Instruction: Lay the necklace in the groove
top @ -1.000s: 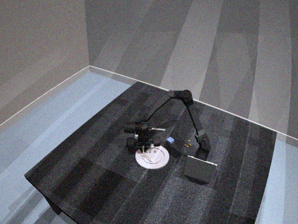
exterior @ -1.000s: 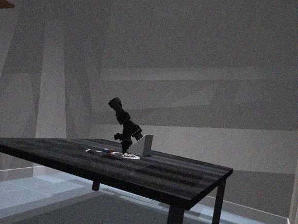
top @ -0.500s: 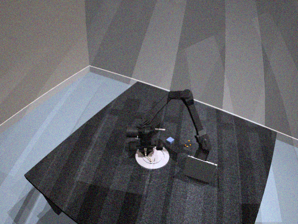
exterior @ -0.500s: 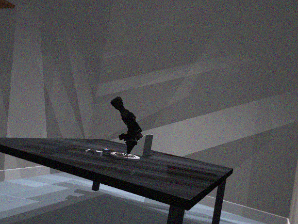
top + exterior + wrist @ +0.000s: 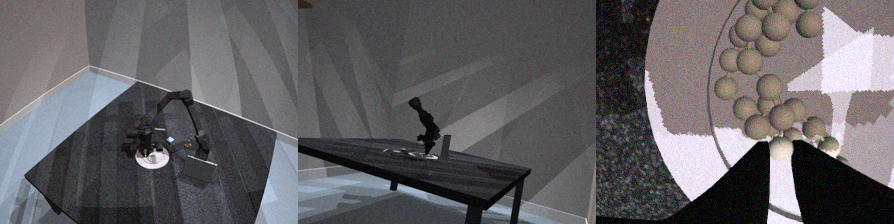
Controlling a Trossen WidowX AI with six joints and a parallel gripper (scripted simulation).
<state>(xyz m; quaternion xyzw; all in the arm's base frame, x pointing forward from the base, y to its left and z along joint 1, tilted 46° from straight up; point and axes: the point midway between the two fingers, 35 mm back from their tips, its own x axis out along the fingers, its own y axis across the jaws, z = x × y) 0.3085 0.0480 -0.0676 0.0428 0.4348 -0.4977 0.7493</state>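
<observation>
The round white bead board is 20 mm behind my gripper tip, 40 mm to the right of it and 10 mm below it. The rest, counted from my gripper tip: small white block 140 mm ahead, 130 mm to the right, 10 mm below; then small blue cube 50 mm behind, 210 mm to the right, 20 mm below; then thin white stick 90 mm ahead, 260 mm to the right, 20 mm below.
</observation>
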